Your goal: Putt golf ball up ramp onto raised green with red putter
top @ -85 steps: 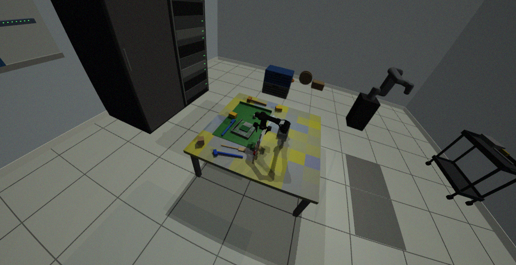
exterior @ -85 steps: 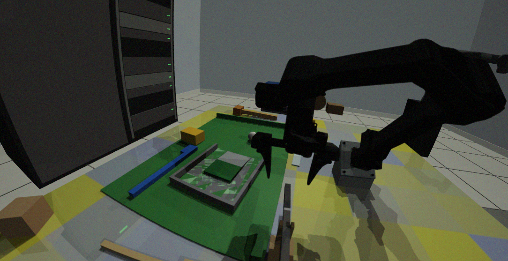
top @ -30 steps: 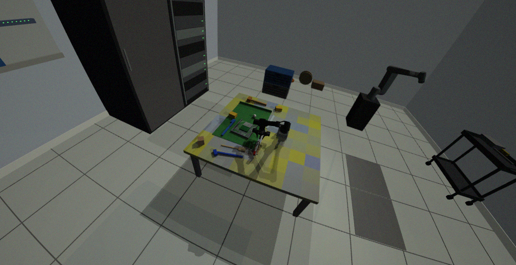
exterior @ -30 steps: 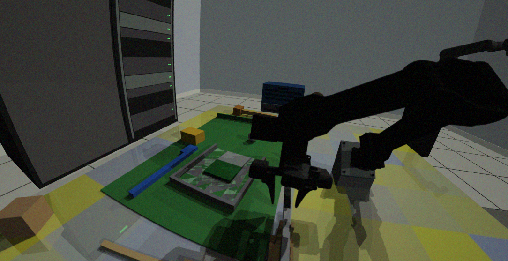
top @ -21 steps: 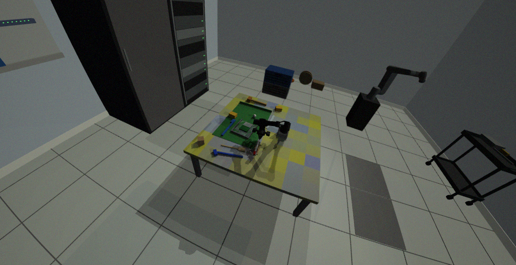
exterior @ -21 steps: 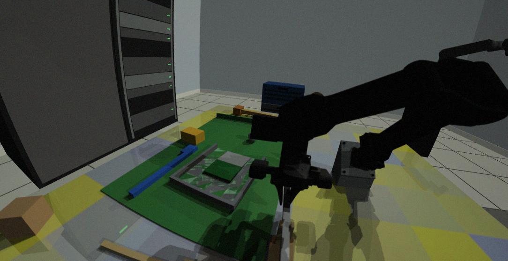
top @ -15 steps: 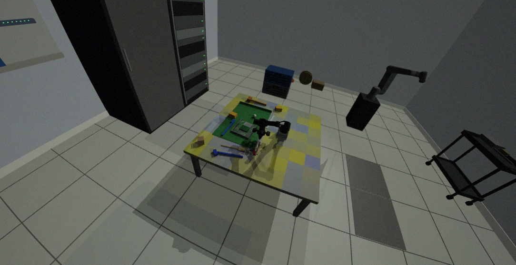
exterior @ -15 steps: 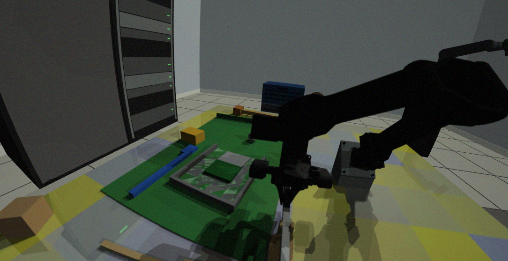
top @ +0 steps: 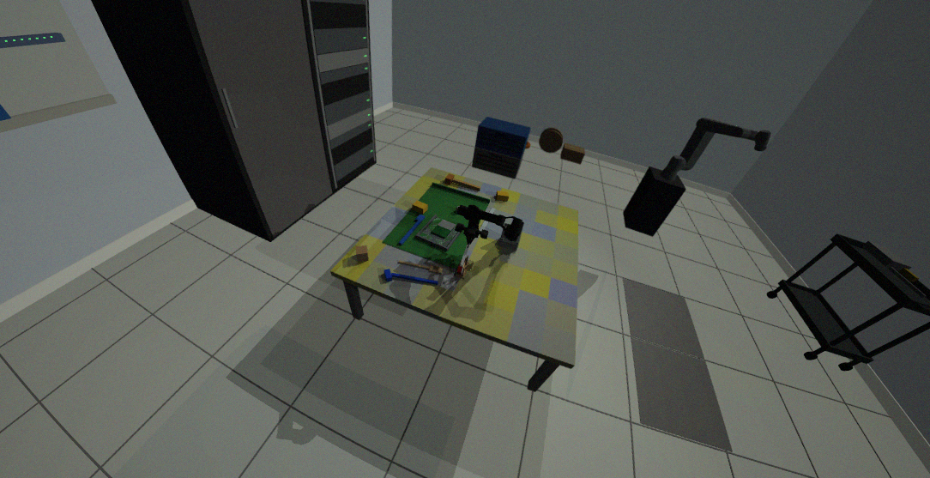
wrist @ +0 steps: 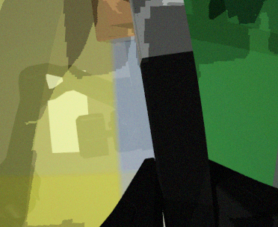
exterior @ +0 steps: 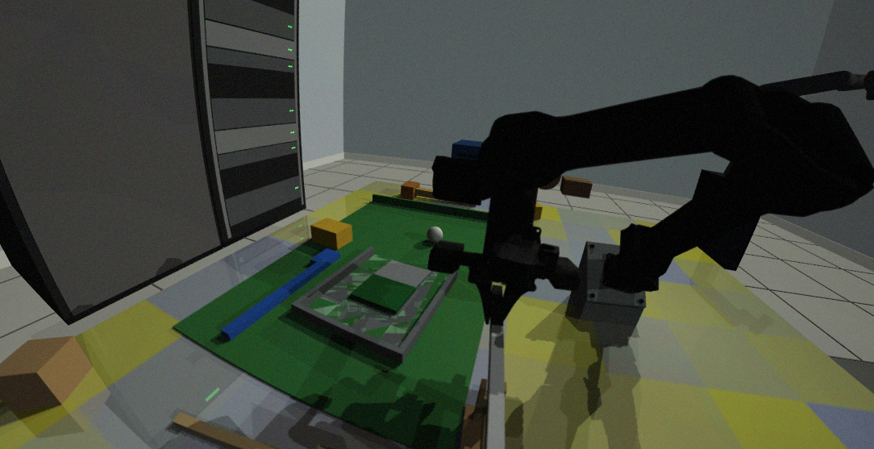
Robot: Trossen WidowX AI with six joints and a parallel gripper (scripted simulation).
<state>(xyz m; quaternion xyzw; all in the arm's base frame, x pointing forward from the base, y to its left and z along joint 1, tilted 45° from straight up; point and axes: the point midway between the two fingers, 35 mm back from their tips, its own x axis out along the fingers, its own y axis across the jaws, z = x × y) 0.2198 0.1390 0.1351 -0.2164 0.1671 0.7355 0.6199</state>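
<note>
Now: gripper tip 11 cm to the right of the red putter, 2 cm below it and 2 cm past it. Round my gripper tip: tan block 51 cm ahead, 32 cm to the left, 5 cm below; then white golf ball 35 cm to the right, 20 cm ahead, 6 cm below.
</note>
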